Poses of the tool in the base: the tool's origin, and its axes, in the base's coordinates. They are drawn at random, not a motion.
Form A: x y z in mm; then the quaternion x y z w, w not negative.
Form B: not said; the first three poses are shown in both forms.
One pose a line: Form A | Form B
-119, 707, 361, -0.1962, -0.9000, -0.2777, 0.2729 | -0.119, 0.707, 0.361, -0.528, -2.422, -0.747
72, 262, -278, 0.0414, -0.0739, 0.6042, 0.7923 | 0.072, 0.262, -0.278, 0.089, -0.159, 1.300
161, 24, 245, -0.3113, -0.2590, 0.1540, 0.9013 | 0.161, 0.024, 0.245, -0.644, -0.536, 0.319
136, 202, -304, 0.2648, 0.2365, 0.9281, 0.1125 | 0.136, 0.202, -0.304, 0.777, 0.694, 2.724
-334, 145, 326, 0.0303, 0.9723, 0.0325, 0.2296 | -0.334, 0.145, 0.326, 0.083, 2.675, 0.089
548, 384, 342, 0.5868, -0.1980, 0.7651, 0.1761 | 0.548, 0.384, 0.342, 1.662, -0.561, 2.167
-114, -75, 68, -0.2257, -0.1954, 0.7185, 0.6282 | -0.114, -0.075, 0.068, -0.517, -0.448, 1.647
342, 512, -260, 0.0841, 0.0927, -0.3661, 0.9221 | 0.342, 0.512, -0.260, 0.173, 0.190, -0.752
